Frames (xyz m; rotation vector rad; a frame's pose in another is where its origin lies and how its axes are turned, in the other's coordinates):
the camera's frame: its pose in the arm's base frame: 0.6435 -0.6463 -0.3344 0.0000 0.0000 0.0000
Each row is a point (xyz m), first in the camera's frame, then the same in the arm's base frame.
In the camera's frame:
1: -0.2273 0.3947 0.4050
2: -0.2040 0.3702 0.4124
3: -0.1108 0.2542 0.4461
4: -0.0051 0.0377 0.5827
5: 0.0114 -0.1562 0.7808
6: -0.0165 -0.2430 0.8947
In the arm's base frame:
1: 0.4162 -0.2516 0.0706
2: 0.4395 -0.2761 0.0780
3: 0.5327 -0.3921 0.1117
4: 0.6384 -0.6086 0.2483
5: 0.6549 -0.8025 0.4464
6: 0.6270 -0.8893 0.5603

